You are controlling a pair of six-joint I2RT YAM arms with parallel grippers.
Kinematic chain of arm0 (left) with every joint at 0, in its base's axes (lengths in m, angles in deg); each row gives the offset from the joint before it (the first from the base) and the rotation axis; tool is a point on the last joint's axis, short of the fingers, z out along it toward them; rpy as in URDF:
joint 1: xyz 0 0 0.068 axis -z
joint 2: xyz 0.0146 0.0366 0.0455 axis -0.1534 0.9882 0
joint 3: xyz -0.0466 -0.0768 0.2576 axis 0.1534 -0.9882 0
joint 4: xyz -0.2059 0.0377 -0.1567 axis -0.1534 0.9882 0
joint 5: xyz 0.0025 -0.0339 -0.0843 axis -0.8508 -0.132 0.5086
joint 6: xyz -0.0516 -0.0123 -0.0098 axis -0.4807 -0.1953 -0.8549
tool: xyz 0 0 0 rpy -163.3 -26.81 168.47
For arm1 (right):
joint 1: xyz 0 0 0.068 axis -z
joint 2: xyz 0.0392 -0.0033 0.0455 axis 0.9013 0.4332 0
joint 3: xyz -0.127 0.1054 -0.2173 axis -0.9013 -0.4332 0
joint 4: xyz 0.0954 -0.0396 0.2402 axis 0.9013 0.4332 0
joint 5: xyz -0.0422 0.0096 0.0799 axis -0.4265 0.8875 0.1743
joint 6: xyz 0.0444 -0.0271 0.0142 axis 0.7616 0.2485 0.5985
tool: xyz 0 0 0 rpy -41.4 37.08 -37.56
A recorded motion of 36 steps. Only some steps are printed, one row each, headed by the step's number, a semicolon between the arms.
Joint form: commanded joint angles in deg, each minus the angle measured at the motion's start. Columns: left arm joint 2, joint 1, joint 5, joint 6, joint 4, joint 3; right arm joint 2, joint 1, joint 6, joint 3, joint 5, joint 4.
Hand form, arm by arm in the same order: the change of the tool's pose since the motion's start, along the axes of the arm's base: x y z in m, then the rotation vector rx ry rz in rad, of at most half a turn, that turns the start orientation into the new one. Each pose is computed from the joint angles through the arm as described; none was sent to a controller.
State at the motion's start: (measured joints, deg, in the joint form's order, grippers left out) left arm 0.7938 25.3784 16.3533 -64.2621 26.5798 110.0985; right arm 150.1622 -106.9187 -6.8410 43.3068 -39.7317 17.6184
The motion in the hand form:
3: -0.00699 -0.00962 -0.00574 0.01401 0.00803 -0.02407; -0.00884 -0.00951 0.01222 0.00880 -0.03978 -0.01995
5: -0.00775 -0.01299 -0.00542 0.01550 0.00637 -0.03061; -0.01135 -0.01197 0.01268 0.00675 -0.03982 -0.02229
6: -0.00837 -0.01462 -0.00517 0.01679 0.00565 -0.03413; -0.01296 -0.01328 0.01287 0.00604 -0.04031 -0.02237
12: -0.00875 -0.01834 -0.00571 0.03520 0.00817 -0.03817; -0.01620 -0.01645 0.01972 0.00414 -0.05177 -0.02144
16: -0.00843 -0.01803 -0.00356 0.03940 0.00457 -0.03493; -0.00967 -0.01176 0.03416 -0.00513 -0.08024 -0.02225
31: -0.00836 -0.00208 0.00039 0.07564 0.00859 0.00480; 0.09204 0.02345 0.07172 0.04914 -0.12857 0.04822
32: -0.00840 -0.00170 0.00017 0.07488 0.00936 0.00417; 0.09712 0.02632 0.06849 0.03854 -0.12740 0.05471
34: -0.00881 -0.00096 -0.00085 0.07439 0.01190 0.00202; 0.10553 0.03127 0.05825 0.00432 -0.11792 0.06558
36: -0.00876 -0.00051 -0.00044 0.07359 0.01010 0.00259; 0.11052 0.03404 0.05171 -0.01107 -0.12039 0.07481
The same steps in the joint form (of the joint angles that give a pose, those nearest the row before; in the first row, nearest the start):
3: 0.09 2.65 -1.38 -0.32 -0.74 -1.21; -4.66 0.01 -0.07 -2.30 -1.63 0.36
5: 0.16 3.45 -1.79 -0.51 -0.83 -1.11; -5.49 0.01 -0.04 -2.96 -1.79 0.59
6: 0.12 3.86 -2.00 -0.58 -0.80 -1.08; -5.97 -0.02 -0.05 -3.38 -1.85 0.67
12: 0.46 4.80 -3.14 -0.26 -0.14 -0.68; -7.94 -0.03 -0.48 -3.55 -2.18 2.14
16: 0.13 4.75 -3.43 -0.10 0.45 -0.36; -8.00 0.03 -1.61 -0.09 -3.18 5.04
31: -1.95 1.48 -3.88 2.13 4.29 -0.19; 9.91 6.71 -8.47 27.99 5.40 12.84
32: -1.95 1.39 -3.75 2.18 4.29 -0.24; 11.41 6.80 -9.15 29.37 5.41 13.34
34: -1.93 1.22 -3.48 2.31 4.25 -0.43; 14.40 6.89 -10.63 31.61 4.98 14.61
36: -2.03 1.11 -3.42 2.36 4.25 -0.43; 16.11 6.97 -11.67 32.65 4.82 14.64

